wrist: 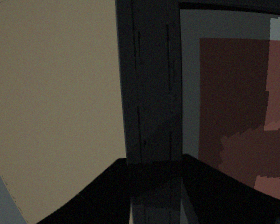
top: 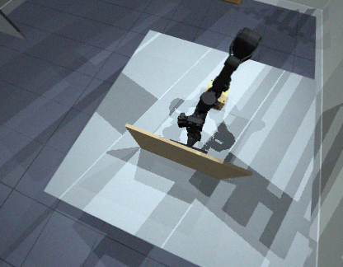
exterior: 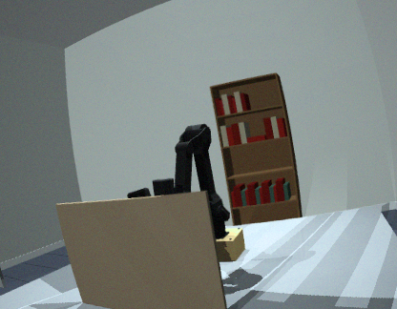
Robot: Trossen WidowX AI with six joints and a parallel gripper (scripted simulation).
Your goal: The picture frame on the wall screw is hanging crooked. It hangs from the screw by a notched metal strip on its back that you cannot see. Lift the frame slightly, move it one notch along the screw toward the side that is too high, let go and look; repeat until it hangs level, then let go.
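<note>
The picture frame lies 10 mm ahead of my gripper tip, 10 mm to the left of it and 50 mm below it. From my gripper tip the other things lie so: tan wall panel: 20 mm ahead, 10 mm to the right, 70 mm below.
</note>
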